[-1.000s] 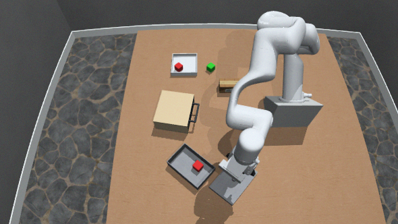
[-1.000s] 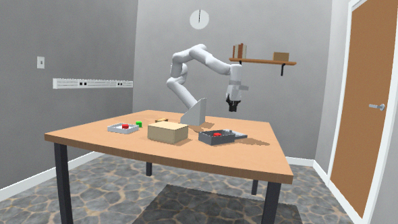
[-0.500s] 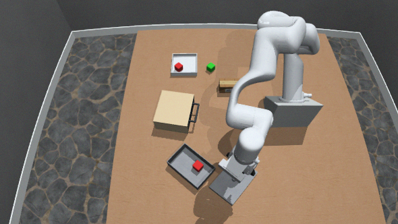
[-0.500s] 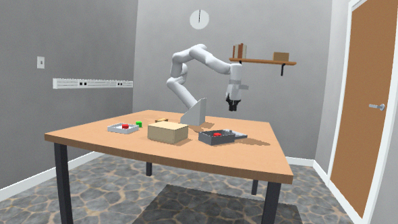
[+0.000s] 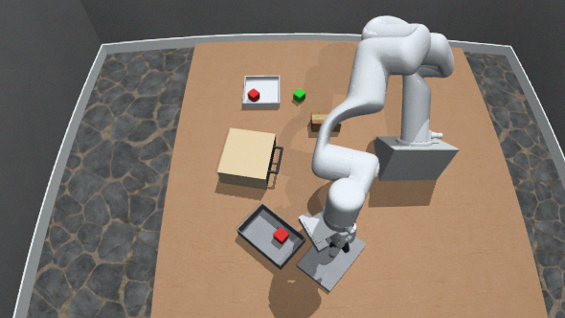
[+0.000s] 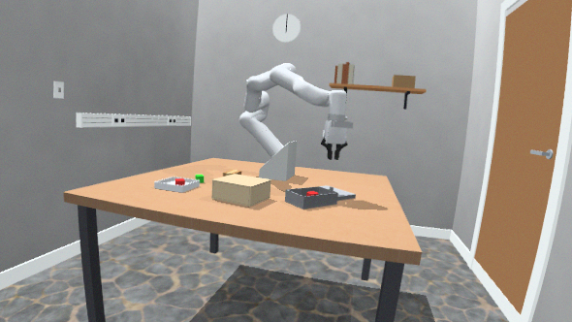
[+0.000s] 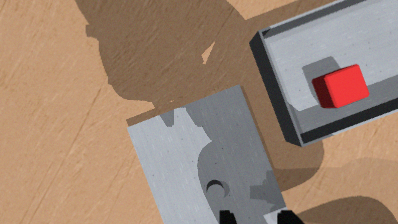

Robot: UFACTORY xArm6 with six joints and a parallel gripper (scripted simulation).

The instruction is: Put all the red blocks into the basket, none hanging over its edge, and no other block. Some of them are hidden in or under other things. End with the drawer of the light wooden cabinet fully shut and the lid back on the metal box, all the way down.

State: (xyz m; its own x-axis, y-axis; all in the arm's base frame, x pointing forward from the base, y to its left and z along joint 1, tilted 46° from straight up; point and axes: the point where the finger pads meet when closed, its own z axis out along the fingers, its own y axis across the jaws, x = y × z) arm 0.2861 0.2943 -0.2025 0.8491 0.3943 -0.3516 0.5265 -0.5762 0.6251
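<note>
The metal box is 17 cm ahead of my hand, 5 cm to the right of it and 16 cm below it. Also, from my hand: flat lid (2 cm behind, 17 cm below); then white basket (25 cm ahead, 64 cm to the right, 18 cm below); then taped cardboard box (50 cm to the right, 15 cm below).
</note>
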